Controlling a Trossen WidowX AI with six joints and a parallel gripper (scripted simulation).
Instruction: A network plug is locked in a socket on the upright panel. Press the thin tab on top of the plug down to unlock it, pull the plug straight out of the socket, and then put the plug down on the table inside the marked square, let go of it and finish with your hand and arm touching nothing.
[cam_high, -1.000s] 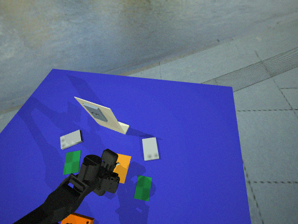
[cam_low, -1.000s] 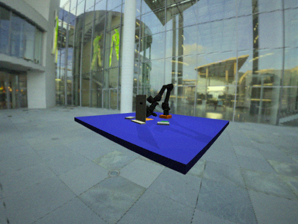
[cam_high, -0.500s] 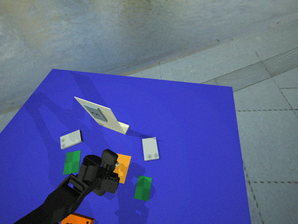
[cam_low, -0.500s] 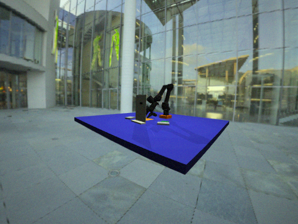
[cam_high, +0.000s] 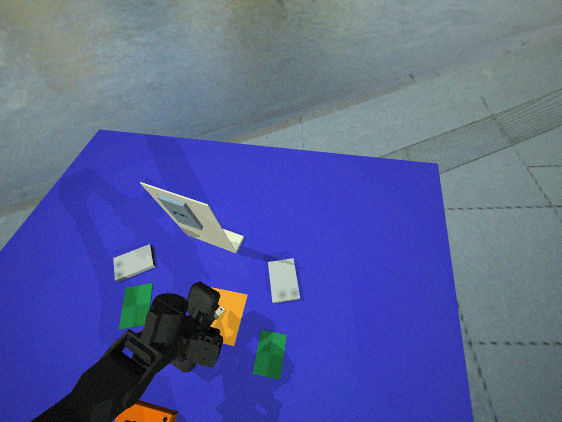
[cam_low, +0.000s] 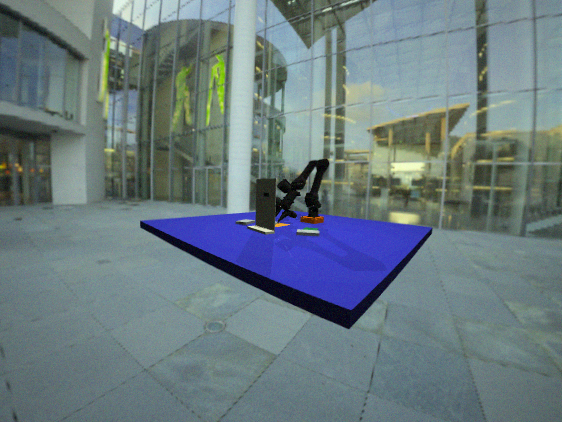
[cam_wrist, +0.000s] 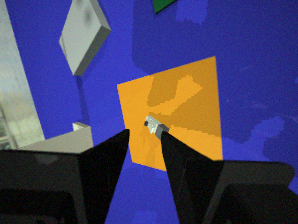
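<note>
The network plug lies 2 cm below my gripper tip. Also, from my gripper tip: orange marked square (3 cm below); then beige upright panel (18 cm ahead, 11 cm to the left, 9 cm above).
</note>
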